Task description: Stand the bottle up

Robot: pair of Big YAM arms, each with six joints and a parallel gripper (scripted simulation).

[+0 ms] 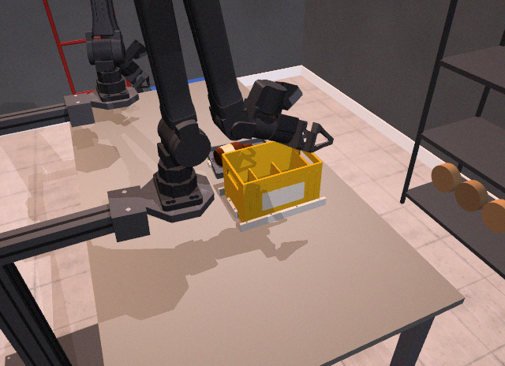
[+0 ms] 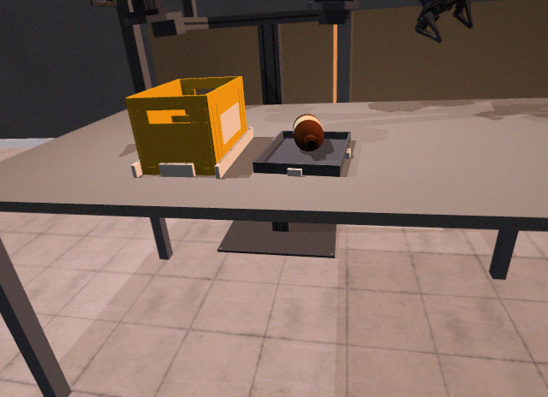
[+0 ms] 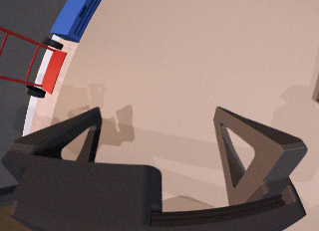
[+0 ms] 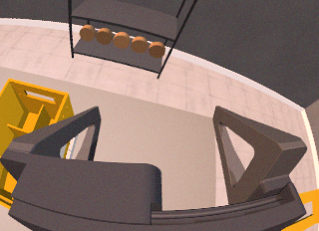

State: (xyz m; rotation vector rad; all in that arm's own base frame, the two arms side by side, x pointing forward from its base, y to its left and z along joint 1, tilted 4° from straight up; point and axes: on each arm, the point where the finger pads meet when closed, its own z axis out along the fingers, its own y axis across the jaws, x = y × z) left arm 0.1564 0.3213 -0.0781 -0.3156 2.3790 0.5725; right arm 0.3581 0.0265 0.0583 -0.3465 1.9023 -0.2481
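Now: the dark tray 40 cm to the right of my left hand, 24 cm below it and 24 cm ahead of it. Also, from my left hand: yellow crate: 67 cm to the right, 21 cm ahead, 17 cm below; brown bottle: 39 cm to the right, 22 cm ahead, 21 cm below.
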